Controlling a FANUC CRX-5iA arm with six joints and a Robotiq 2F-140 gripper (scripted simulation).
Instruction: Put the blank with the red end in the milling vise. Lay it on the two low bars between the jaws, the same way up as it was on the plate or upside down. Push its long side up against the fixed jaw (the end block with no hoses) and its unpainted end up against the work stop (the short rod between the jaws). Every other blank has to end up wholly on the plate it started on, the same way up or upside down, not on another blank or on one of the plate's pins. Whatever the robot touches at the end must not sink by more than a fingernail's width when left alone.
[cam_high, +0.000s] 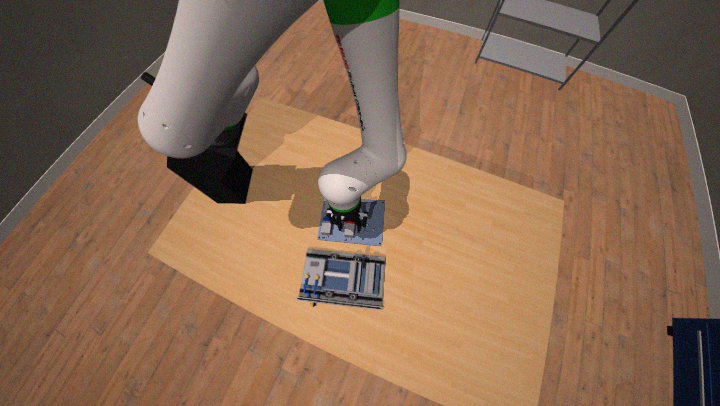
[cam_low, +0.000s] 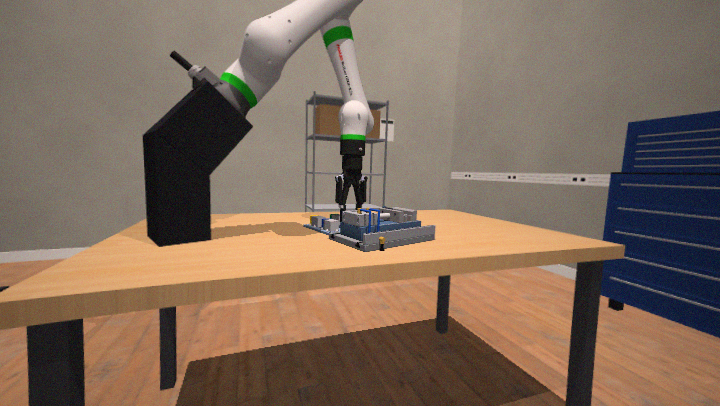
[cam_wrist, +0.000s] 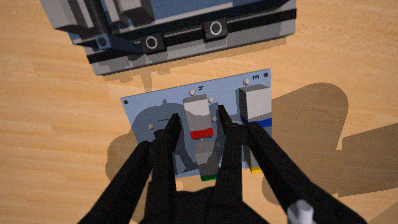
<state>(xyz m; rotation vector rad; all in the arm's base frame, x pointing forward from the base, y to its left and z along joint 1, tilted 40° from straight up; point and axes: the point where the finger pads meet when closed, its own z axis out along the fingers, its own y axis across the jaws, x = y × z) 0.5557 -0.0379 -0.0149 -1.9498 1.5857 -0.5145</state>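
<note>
Right now my hand is 3 cm above the red-ended blank. From my hand the other things lie so: blue-ended blank: 9 cm behind, 3 cm to the right, 3 cm below; blue-grey plate: 1 cm behind, 4 cm to the left, 6 cm below; green-ended blank: 2 cm behind, 9 cm to the left, 3 cm below.
</note>
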